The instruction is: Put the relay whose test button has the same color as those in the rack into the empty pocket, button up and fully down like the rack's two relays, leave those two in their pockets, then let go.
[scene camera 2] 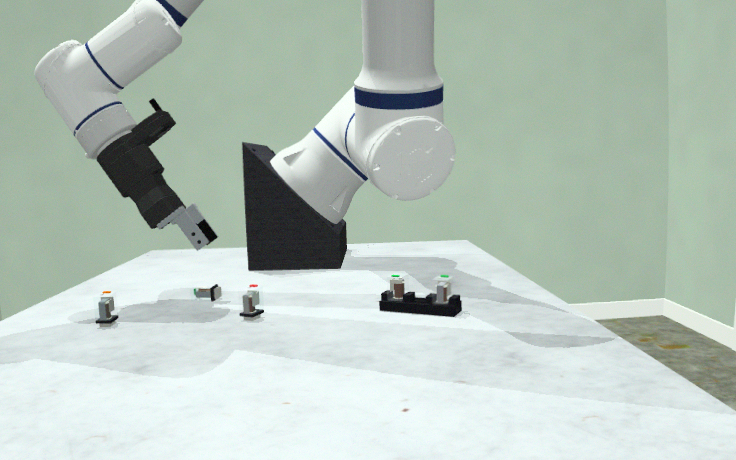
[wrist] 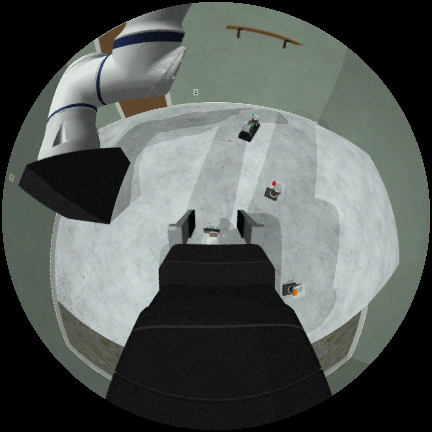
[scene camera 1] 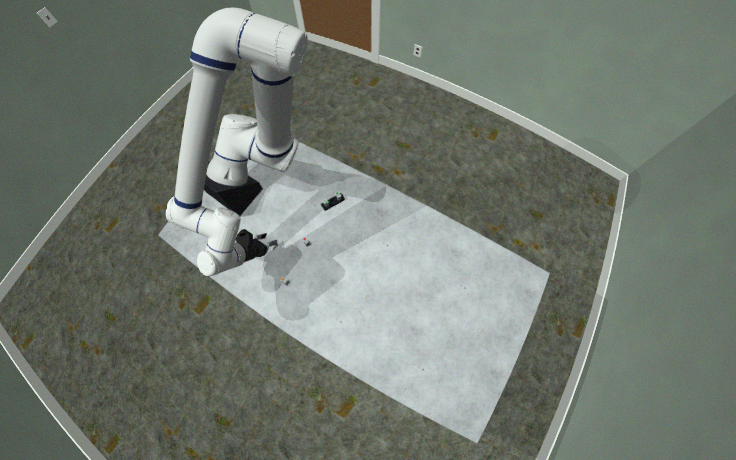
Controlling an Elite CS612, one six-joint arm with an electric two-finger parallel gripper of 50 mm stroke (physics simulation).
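Seen in the pictures: gripper, fingertip midpoint: (scene camera 2: 208, 243) (wrist: 215, 218) (scene camera 1: 270, 238); arm's base, origin of the base link: (scene camera 2: 304, 192) (wrist: 67, 159) (scene camera 1: 227, 175).
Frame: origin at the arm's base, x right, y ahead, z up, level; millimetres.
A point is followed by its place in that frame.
Observation:
The green-button relay (scene camera 2: 205, 293) @[y 352, x 126, z -131 mm] (wrist: 213, 235) @[y 342, x 126, z -123 mm] lies on its side on the table, its button pointing left and its black base right in scene camera 2. My gripper (scene camera 2: 207, 243) @[y 345, x 118, z -56 mm] (wrist: 215, 218) @[y 345, x 118, z -56 mm] is open and tilted, above and apart from this relay. In the wrist view the relay shows between and beyond the fingers. The black rack (scene camera 1: 332, 203) @[y 445, x -183, z -142 mm] (scene camera 2: 420, 307) @[y 463, x -186, z -134 mm] (wrist: 245, 137) @[y 427, x -146, z -139 mm] holds two upright green-button relays, one (scene camera 2: 398, 288) @[y 445, x -159, z -112 mm] in the left pocket and one (scene camera 2: 442, 291) @[y 473, x -214, z -112 mm] in the right pocket in scene camera 2. The middle pocket between them is empty.
A red-button relay (scene camera 1: 307, 242) @[y 472, x 40, z -103 mm] (scene camera 2: 251, 301) @[y 476, x 33, z -116 mm] (wrist: 273, 191) @[y 454, x 46, z -112 mm] stands upright between the lying relay and the rack. An orange-button relay (scene camera 1: 286, 282) @[y 495, x 229, z -108 mm] (scene camera 2: 105, 308) @[y 495, x 223, z -117 mm] (wrist: 291, 289) @[y 468, x 223, z -102 mm] stands upright at the left in scene camera 2. The black arm base (scene camera 2: 295, 238) @[y 104, x 11, z -83 mm] (wrist: 82, 182) @[y 101, x 64, z -28 mm] stands behind.

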